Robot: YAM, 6 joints.
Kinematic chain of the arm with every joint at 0, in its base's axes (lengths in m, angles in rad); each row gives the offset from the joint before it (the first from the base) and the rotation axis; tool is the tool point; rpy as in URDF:
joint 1: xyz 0 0 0.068 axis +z
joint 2: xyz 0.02 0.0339 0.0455 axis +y
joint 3: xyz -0.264 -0.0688 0 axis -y
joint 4: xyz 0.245 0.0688 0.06 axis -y
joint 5: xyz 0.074 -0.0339 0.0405 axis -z
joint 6: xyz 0.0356 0 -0.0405 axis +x
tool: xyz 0 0 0 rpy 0 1.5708 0
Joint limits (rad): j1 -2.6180..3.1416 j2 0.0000..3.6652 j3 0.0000..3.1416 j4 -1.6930..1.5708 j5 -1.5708..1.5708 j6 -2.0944..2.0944
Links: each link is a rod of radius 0.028 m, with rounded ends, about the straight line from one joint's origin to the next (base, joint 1, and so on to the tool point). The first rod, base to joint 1, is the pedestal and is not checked.
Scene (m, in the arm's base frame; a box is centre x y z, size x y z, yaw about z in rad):
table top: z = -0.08
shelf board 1: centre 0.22 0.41 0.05 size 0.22 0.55 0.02 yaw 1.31
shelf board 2: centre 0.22 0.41 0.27 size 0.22 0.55 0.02 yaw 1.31
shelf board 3: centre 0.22 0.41 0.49 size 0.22 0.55 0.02 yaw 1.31
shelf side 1: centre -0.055 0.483 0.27 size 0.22 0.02 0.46 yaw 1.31
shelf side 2: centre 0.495 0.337 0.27 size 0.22 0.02 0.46 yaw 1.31
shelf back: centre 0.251 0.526 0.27 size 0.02 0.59 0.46 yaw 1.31
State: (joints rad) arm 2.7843 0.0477 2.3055 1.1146 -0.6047 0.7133
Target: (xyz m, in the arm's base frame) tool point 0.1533 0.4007 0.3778
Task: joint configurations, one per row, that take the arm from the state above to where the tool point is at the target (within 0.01 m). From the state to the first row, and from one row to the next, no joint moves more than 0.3 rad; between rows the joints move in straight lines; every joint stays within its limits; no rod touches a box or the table.
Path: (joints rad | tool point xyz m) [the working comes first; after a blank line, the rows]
Joints at the target: 1.1685 1.8027 1.4320 0.7600 -0.4608 0.7133
Straight joint move there: touches shelf board 3.

1: 2.4930 0.2123 2.0464 1.0562 -0.5923 0.7133 | 0.3546 -0.2937 0.4158
2: 2.2017 0.3769 1.7874 0.9978 -0.5800 0.7133 | 0.1746 -0.2721 0.5316
3: 1.9105 0.5415 1.5283 0.9394 -0.5676 0.7133 | 0.0344 -0.1548 0.5846
4: 1.6192 0.7061 1.2693 0.8810 -0.5552 0.7133 | -0.0191 0.0065 0.5698
5: 1.3279 0.8707 1.0102 0.8226 -0.5428 0.7133 | 0.0168 0.1441 0.4946
6: 1.0366 1.0353 0.7511 0.7642 -0.5305 0.7133 | 0.1017 0.2073 0.3778
7: 1.0806 1.2911 0.9781 0.7628 -0.5073 0.7133 | 0.1229 0.2669 0.3946
8: 1.1245 1.5469 1.2051 0.7614 -0.4840 0.7133 | 0.1409 0.3328 0.3948
9: 1.1685 1.8027 1.4320 0.7600 -0.4608 0.7133 | 0.1533 0.4007 0.3778

